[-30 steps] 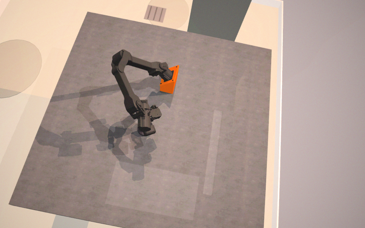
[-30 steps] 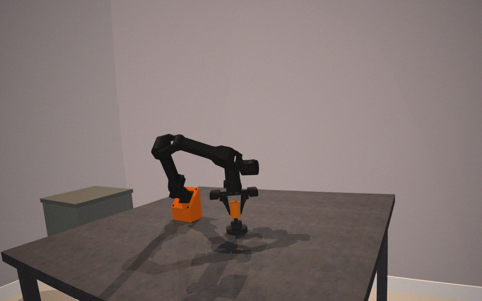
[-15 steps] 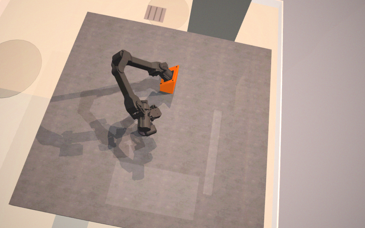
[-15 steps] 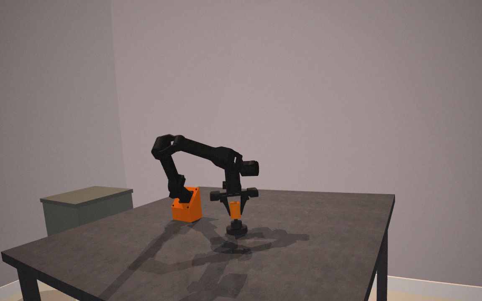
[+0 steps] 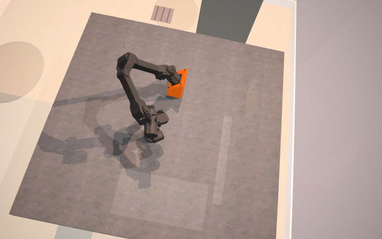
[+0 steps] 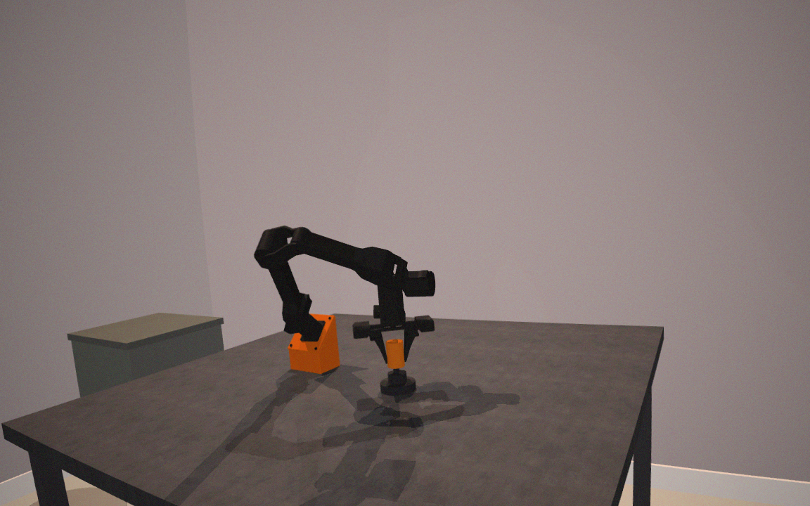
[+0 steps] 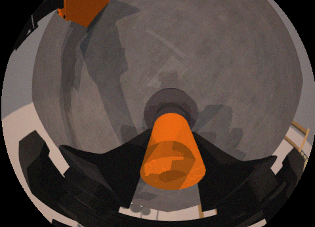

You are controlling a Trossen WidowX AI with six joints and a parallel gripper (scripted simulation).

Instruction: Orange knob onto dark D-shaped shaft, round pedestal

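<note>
Right now my gripper tip is 2 cm below the orange knob. Also, from my gripper tip: dark round pedestal 4 cm below.
</note>
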